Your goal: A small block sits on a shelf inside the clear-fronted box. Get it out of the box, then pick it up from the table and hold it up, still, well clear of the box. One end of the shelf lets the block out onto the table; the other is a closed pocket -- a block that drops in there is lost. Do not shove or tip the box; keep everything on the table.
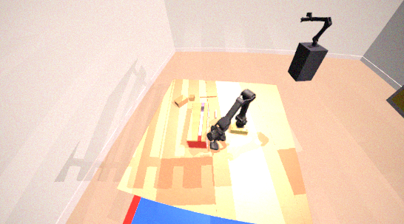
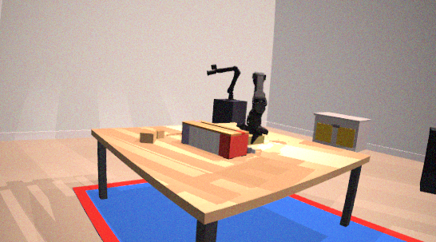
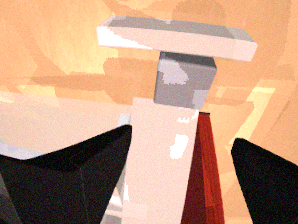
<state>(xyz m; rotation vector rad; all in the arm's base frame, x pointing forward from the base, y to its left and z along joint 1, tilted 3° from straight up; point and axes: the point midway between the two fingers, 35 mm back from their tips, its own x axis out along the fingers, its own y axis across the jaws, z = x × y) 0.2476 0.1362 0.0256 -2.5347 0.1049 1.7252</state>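
The grey piece lies 4 cm below my gripper tip and 2 cm behind it. Round my gripper tip: long box 17 cm to the right, 5 cm ahead.
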